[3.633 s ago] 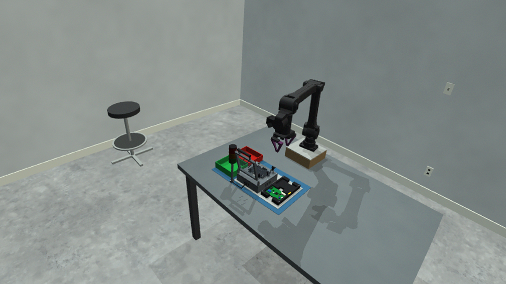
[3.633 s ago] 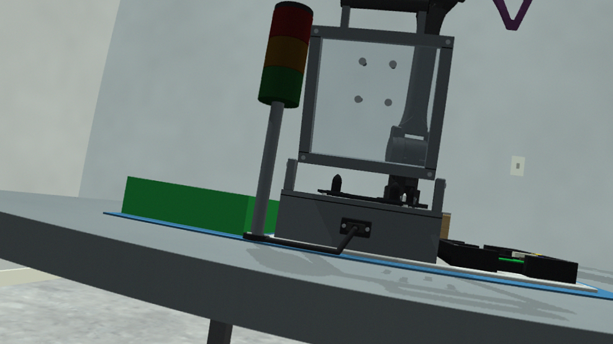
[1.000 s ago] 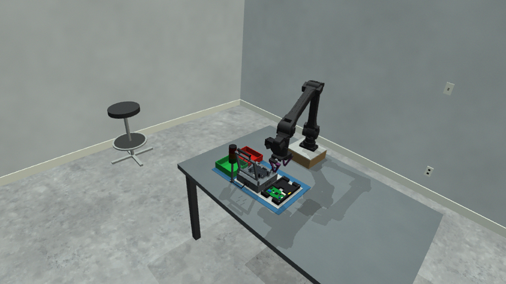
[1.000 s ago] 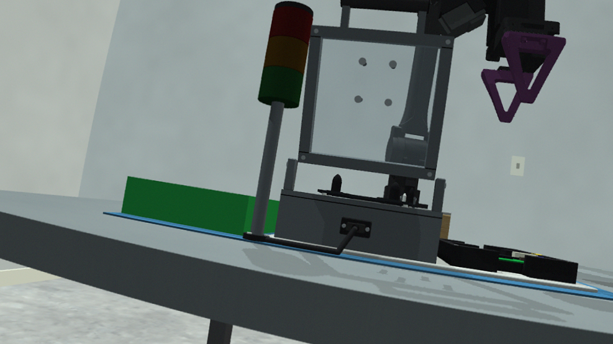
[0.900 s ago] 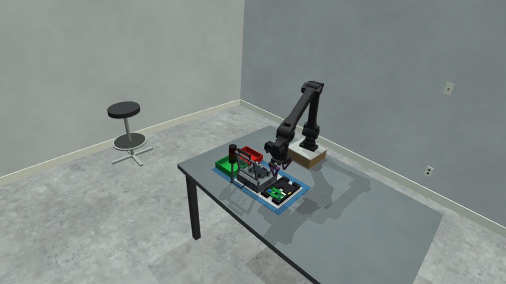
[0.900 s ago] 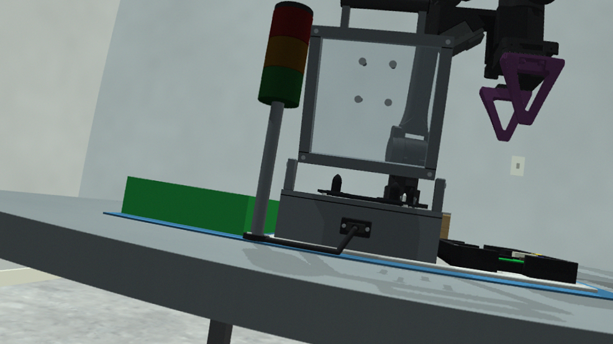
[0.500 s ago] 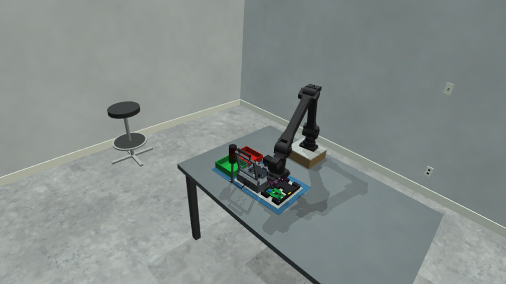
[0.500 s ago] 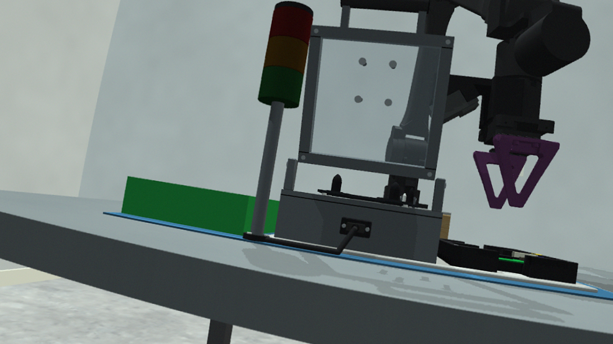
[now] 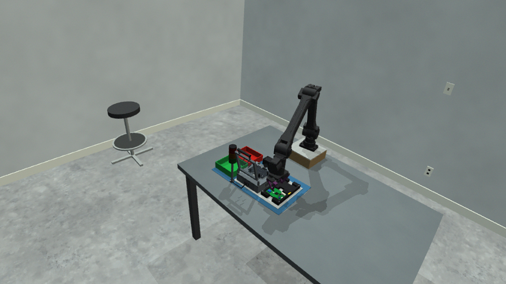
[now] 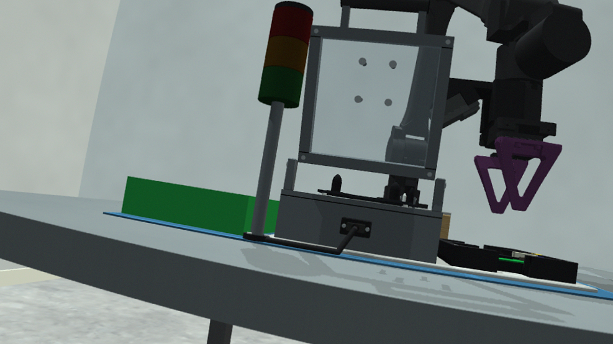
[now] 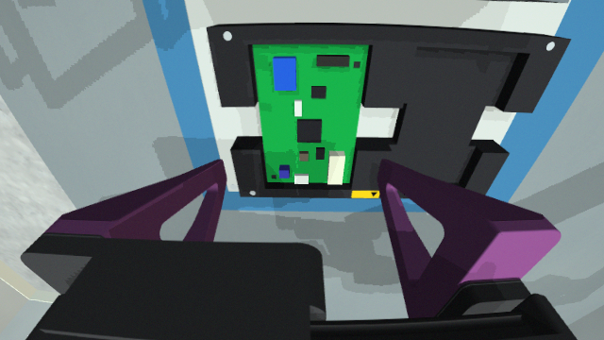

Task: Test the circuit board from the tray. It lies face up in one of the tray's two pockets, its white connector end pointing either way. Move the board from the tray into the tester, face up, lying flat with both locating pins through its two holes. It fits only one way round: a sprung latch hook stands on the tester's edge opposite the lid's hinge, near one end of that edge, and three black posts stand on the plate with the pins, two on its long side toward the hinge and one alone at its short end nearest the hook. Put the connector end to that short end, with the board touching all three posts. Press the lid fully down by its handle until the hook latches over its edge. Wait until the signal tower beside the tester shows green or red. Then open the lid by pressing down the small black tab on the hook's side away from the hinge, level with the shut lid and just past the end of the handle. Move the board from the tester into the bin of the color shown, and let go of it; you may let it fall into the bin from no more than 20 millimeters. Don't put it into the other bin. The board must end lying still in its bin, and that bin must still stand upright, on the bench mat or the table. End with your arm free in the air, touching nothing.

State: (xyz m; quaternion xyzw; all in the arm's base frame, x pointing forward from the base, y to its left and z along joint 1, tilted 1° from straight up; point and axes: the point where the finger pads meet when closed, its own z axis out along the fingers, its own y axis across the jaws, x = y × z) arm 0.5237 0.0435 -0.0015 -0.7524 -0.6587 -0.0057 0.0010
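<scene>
Right now the green circuit board is 60 mm below my hand. Round my hand: black tester plate: 60 mm behind, 160 mm to the right, 10 mm below; black latch hook: 120 mm behind, 100 mm to the right, 10 mm above; clear lid: 60 mm ahead, 180 mm to the right, 100 mm above.
</scene>
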